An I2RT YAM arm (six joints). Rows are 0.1 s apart.
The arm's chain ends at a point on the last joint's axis. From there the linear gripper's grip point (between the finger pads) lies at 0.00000 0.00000 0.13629 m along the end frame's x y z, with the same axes.
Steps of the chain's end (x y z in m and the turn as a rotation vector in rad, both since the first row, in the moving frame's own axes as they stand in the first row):
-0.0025, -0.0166, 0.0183, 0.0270, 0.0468, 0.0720
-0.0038, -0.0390, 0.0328, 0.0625, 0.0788, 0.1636
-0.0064, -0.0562, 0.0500, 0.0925, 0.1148, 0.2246
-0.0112, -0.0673, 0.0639, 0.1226, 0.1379, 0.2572
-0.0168, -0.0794, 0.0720, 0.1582, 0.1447, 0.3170
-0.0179, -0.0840, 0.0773, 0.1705, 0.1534, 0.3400
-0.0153, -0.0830, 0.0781, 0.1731, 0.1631, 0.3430
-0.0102, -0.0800, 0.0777, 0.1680, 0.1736, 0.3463
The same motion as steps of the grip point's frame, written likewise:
0.0040, -0.0200, 0.0181, 0.0270, 0.0468, 0.0720
0.0076, -0.0466, 0.0321, 0.0625, 0.0788, 0.1636
0.0105, -0.0669, 0.0485, 0.0925, 0.1148, 0.2246
0.0094, -0.0813, 0.0616, 0.1226, 0.1379, 0.2572
0.0058, -0.0974, 0.0689, 0.1582, 0.1447, 0.3170
0.0063, -0.1031, 0.0738, 0.1705, 0.1534, 0.3400
0.0103, -0.1022, 0.0743, 0.1731, 0.1631, 0.3430
0.0167, -0.0982, 0.0738, 0.1680, 0.1736, 0.3463

